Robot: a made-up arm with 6 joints.
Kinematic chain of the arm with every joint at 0, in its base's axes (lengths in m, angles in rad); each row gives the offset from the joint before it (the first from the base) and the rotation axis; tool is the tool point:
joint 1: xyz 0 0 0.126 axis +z
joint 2: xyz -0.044 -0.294 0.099 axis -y
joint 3: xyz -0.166 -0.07 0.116 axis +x
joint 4: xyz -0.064 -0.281 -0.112 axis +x
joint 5: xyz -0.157 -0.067 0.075 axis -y
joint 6: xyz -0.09 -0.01 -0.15 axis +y
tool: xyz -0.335 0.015 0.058
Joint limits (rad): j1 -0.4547..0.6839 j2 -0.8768..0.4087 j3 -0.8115..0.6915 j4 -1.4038..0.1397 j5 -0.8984..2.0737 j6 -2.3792..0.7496
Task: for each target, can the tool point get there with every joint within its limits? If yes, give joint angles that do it. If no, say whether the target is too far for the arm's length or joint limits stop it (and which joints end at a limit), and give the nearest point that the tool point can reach.
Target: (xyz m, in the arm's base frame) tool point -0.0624 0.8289 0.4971
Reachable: no: joint limits stop it (at a limit: joint 1, joint 3, joint 5) | nearest point -0.5627 0.0035 0.5600 | short by 0.967 m
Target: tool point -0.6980 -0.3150 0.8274
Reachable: yes | joints -0.2541 -0.5912 -0.6090 -1.2754 -0.3412 0.1289
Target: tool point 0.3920 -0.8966 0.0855
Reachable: yes | joints 0.5455 0.1864 -0.1300 -0.7846 0.8381 -1.6282
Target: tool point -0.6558 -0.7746 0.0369
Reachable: yes | joints -0.0548 -0.1768 0.4328 -1.1412 1.2198 0.3008
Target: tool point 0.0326 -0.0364 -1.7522
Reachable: no: too far | nearest point 0.0440 -0.4730 -0.4903 | short by 1.335 m
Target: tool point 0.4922 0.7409 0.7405
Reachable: no: joint limits stop it (at a limit: joint 1, joint 2, joint 3, joint 5, joint 6) | nearest point 0.4443 -0.0874 0.5935 | short by 0.843 m
